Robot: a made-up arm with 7 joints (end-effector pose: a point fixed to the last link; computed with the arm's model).
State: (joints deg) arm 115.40 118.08 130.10 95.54 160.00 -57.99 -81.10
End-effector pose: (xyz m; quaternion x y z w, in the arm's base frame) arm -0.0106 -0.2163 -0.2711 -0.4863 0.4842 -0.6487 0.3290
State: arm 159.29 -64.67 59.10 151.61 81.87 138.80 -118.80
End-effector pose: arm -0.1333 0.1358 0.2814 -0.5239 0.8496 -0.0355 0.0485
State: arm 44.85 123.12 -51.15 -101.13 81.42 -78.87 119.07
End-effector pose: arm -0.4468 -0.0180 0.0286 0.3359 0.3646 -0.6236 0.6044
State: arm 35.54 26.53 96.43 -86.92 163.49 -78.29 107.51
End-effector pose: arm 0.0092 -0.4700 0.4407 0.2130 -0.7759 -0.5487 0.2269
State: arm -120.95 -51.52 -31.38 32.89 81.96 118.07 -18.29
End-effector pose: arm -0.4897 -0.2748 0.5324 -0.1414 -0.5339 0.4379 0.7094
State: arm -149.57 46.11 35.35 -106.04 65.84 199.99 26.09
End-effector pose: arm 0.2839 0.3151 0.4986 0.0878 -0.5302 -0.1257 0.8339
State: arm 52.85 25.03 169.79 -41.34 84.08 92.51 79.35
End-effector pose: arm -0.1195 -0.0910 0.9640 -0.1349 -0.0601 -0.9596 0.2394
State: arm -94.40 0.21 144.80 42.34 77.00 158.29 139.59
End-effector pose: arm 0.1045 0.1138 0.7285 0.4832 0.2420 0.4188 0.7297
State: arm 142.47 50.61 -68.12 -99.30 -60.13 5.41 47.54
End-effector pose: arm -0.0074 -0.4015 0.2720 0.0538 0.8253 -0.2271 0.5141
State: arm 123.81 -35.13 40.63 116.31 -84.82 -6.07 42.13
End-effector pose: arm -0.4734 0.2468 0.3210 0.0987 0.8125 0.5311 0.2192
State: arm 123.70 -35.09 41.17 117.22 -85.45 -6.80 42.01
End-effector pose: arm -0.4706 0.2407 0.3178 0.0891 0.8095 0.5362 0.2219
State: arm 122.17 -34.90 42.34 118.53 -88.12 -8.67 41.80
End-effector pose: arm -0.4631 0.2397 0.3176 0.0792 0.7969 0.5551 0.2250
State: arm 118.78 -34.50 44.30 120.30 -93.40 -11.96 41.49
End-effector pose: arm -0.4498 0.2451 0.3221 0.0706 0.7708 0.5910 0.2273
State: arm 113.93 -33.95 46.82 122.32 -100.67 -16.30 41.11
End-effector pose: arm -0.4325 0.2550 0.3318 0.0662 0.7321 0.6386 0.2278
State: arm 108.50 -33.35 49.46 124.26 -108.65 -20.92 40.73
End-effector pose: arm -0.4144 0.2662 0.3454 0.0673 0.6860 0.6884 0.2258
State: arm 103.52 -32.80 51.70 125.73 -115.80 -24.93 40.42
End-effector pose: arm -0.3986 0.2763 0.3602 0.0736 0.6413 0.7306 0.2227
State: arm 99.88 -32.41 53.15 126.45 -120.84 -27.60 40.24
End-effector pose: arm -0.3874 0.2848 0.3725 0.0821 0.6078 0.7585 0.2203
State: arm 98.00 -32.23 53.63 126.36 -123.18 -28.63 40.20
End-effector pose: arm -0.3819 0.2924 0.3800 0.0903 0.5915 0.7704 0.2201
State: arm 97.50 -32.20 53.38 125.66 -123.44 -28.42 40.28
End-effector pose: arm -0.3807 0.2998 0.3836 0.0979 0.5889 0.7710 0.2216
